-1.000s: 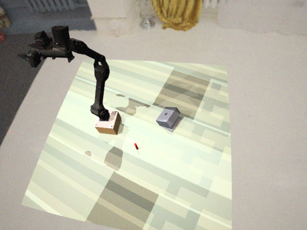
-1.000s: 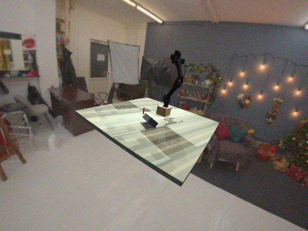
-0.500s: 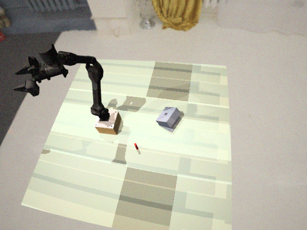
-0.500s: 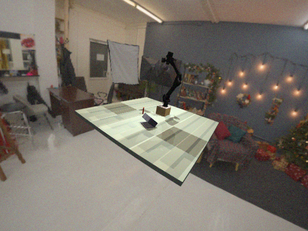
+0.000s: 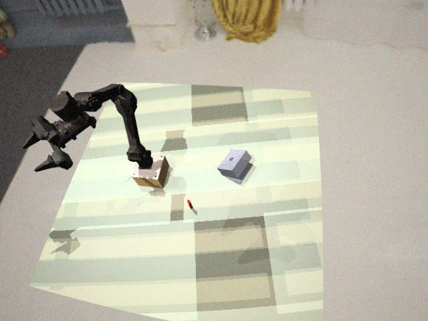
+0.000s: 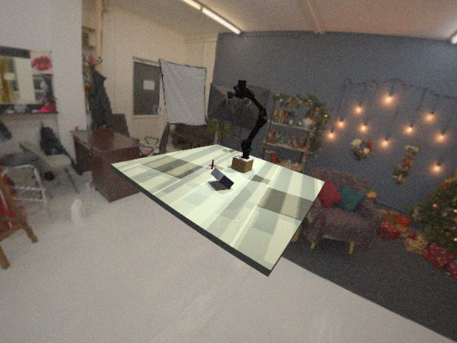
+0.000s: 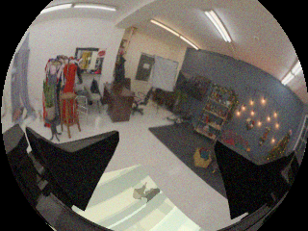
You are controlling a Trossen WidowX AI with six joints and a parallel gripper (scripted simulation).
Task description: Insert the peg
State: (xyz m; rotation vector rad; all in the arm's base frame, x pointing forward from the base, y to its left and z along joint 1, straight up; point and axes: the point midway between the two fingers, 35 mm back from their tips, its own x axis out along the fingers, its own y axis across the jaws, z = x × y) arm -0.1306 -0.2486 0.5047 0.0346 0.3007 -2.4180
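Now: the red round peg 55 cm below my gripper tip, 38 cm ahead of it and 9 cm to the left of it. Also, from my gripper tip: sloped grey panel (58 cm ahead, 55 cm below, 30 cm to the left).
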